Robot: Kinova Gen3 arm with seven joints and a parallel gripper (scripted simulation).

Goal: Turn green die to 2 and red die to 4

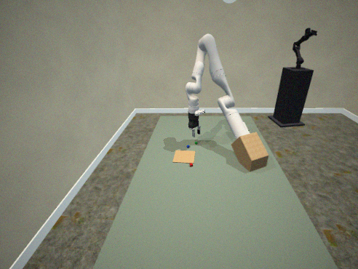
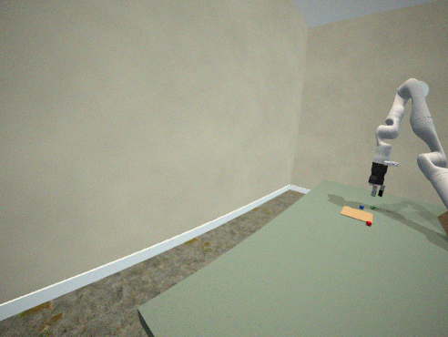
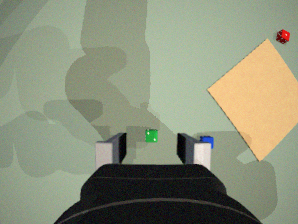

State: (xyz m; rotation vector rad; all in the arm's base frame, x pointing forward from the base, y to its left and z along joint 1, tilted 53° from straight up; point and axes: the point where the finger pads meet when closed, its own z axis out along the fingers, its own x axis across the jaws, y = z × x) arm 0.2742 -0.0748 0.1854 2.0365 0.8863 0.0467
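Right now the green die is 90 mm below my hand. Also, from my hand: red die (260 mm to the left, 90 mm below, 80 mm ahead); tan mat (150 mm to the left, 110 mm ahead, 90 mm below); blue die (90 mm below, 70 mm ahead, 40 mm to the left).
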